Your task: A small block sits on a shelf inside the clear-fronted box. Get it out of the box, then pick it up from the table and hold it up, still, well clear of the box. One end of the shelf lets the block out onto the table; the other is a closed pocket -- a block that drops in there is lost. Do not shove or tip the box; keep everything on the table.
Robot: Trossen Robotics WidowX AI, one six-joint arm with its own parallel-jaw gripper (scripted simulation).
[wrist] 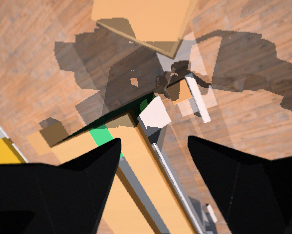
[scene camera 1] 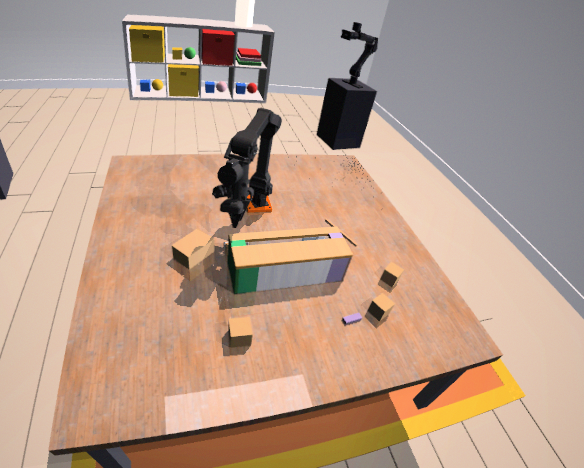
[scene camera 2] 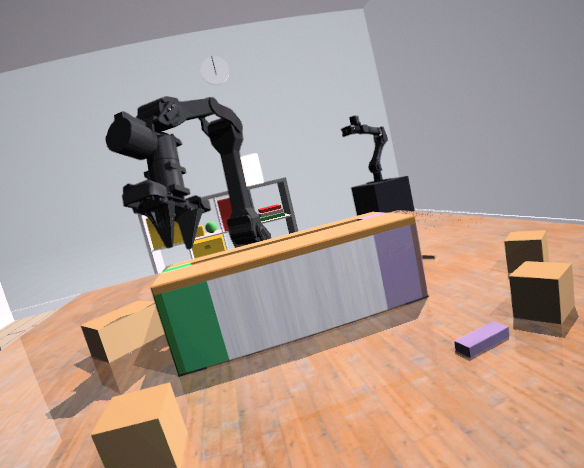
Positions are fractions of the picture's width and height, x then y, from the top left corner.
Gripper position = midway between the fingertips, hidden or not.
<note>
I see my gripper (scene camera 2: 0.31,0.53) and a long box (scene camera 2: 0.39,0.65).
The long box also shows in the wrist view (wrist: 0.53,0.78) and in scene camera 1 (scene camera 1: 0.48,0.55). My gripper shows as well in the wrist view (wrist: 0.53,0.60) and in scene camera 1 (scene camera 1: 0.41,0.48).
</note>
